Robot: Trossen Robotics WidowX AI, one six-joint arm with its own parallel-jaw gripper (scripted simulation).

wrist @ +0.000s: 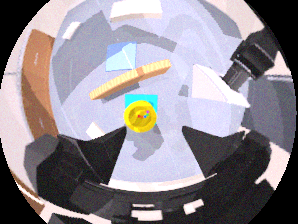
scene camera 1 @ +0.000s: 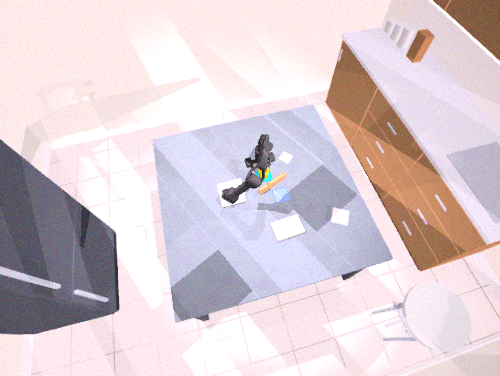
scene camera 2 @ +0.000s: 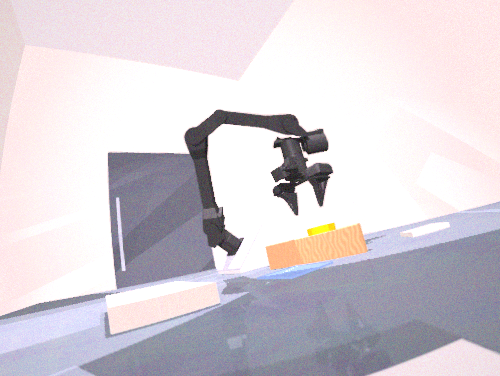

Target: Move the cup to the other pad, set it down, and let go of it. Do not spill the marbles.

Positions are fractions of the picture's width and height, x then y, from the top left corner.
Labels:
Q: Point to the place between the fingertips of my gripper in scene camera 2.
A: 0.62,0.56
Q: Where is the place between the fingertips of my gripper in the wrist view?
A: At 0.52,0.58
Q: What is my gripper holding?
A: Nothing.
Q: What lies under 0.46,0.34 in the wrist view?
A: A wooden bar.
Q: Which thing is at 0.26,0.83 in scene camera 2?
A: A block.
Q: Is my gripper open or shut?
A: Open.

